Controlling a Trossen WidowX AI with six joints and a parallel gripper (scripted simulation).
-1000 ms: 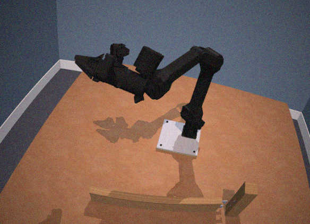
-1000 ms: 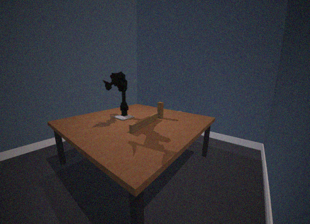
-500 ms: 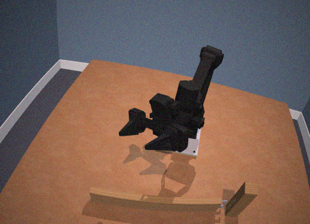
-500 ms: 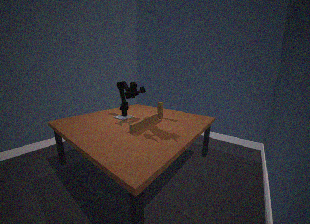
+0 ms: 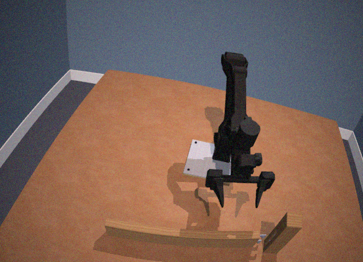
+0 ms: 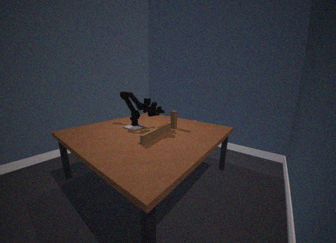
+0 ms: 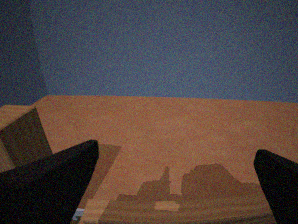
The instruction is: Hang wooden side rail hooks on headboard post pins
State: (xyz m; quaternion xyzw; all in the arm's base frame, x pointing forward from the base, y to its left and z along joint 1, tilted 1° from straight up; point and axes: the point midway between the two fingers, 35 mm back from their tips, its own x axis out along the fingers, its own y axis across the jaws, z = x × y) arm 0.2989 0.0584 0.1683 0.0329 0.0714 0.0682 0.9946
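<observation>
Right now the wooden headboard post is 20 mm ahead of my gripper tip, 160 mm to the left of it and 90 mm below it.
</observation>
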